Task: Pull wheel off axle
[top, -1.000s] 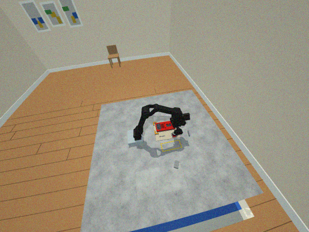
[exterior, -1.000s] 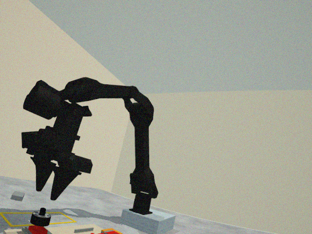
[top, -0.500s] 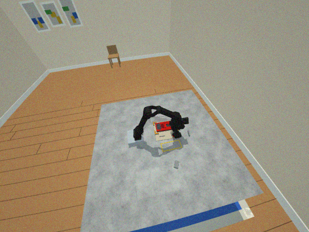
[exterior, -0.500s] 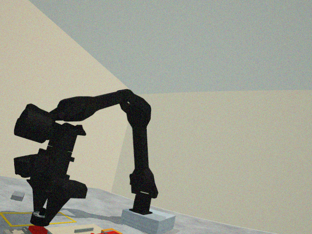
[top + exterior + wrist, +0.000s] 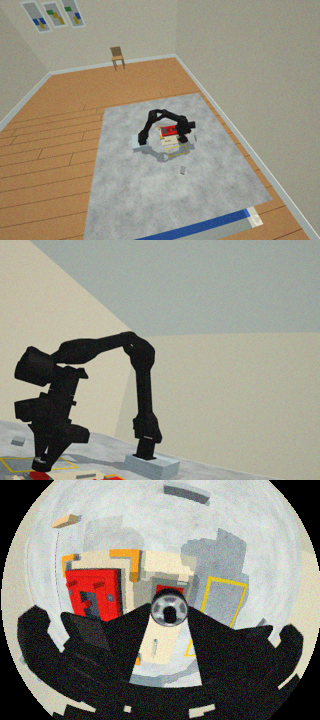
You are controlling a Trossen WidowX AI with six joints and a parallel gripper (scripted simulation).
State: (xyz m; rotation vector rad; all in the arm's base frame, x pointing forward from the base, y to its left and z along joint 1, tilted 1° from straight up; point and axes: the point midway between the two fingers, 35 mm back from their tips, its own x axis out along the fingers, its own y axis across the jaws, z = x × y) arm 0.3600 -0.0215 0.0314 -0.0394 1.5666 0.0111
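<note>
My gripper tip is right at the dark wheel. Round my gripper tip: upright axle (10 mm below).
</note>
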